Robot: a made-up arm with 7 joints. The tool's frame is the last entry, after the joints.
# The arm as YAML. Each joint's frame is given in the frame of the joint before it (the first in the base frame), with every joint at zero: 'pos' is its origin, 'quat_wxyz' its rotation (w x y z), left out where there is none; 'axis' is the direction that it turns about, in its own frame. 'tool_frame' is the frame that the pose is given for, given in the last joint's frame.
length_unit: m
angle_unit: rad
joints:
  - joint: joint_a
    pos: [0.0, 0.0, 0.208]
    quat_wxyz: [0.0, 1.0, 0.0, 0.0]
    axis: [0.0, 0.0, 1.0]
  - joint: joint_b
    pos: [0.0, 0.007, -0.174]
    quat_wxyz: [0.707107, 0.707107, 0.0, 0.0]
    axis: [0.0, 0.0, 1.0]
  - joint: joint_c
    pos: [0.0, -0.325, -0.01]
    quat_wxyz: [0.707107, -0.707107, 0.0, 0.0]
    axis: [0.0, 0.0, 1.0]
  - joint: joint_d
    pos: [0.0, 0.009, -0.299]
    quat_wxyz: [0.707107, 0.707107, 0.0, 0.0]
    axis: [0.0, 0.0, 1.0]
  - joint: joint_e
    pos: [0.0, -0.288, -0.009]
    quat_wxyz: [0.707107, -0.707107, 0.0, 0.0]
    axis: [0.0, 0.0, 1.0]
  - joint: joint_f
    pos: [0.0, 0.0, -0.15]
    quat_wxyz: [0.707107, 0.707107, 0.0, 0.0]
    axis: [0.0, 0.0, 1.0]
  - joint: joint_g
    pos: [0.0, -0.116, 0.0]
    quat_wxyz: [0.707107, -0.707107, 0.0, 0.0]
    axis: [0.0, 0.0, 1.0]
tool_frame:
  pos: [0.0, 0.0, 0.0]
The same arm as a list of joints. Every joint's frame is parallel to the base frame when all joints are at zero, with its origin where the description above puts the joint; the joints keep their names.
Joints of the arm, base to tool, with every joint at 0 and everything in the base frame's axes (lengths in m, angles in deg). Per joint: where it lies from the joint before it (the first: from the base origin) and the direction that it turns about. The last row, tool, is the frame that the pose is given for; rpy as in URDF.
joint_a: offset 0 0 0.208 axis -z
joint_b: offset 0 -0.007 0.174 axis +y
joint_c: offset 0 -0.01 0.325 axis -z
joint_d: offset 0 -0.009 0.299 axis +y
joint_e: offset 0 -0.009 0.288 axis -z
joint_f: offset 0 0 0.15 axis +y
joint_g: offset 0 0 0.116 axis -z
tool: offset 0 0 0 rpy 180 0 0

